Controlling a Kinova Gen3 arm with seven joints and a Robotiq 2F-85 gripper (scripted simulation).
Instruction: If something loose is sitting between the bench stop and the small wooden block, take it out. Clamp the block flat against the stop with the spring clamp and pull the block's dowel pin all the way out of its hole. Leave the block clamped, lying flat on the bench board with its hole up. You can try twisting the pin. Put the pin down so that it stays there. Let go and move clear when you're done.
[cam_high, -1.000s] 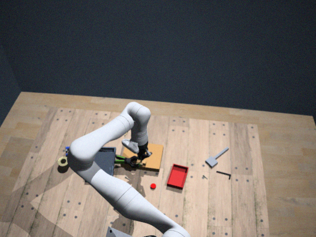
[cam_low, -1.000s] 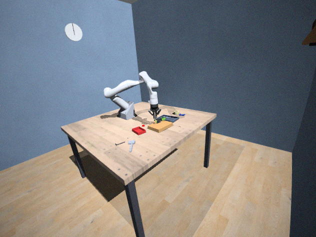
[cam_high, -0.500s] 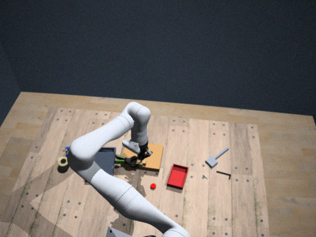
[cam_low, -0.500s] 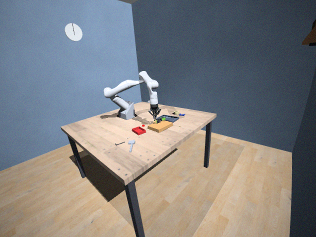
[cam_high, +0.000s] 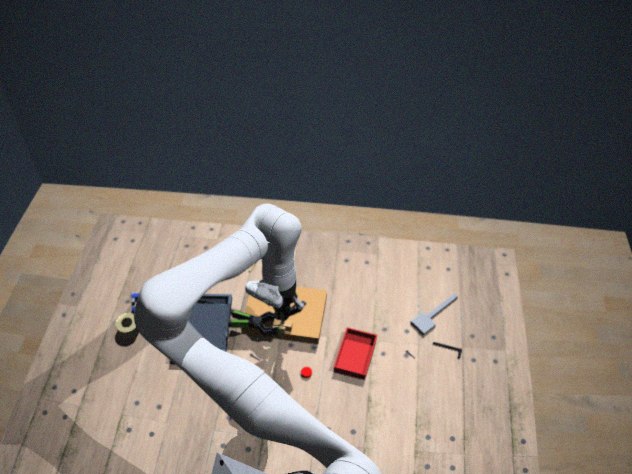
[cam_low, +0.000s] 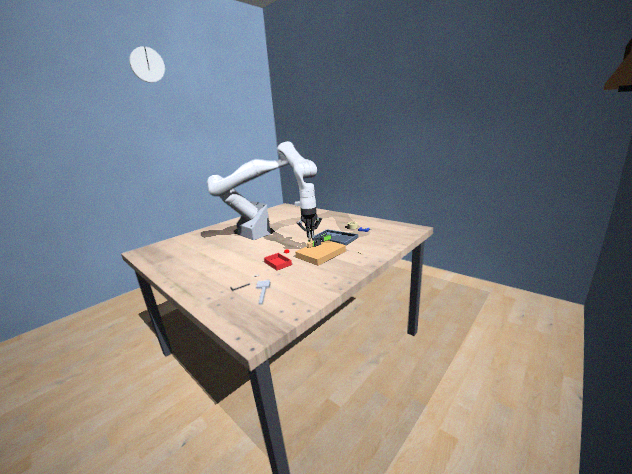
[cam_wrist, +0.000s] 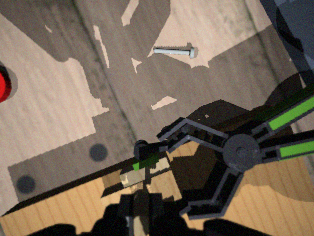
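Now: the dowel pin 20 mm below my hand. Also, from my hand: bench board (70 mm below, 50 mm ahead, 10 mm to the left); then wooden block (50 mm below); then red disc (100 mm behind, 90 mm below, 80 mm to the right).
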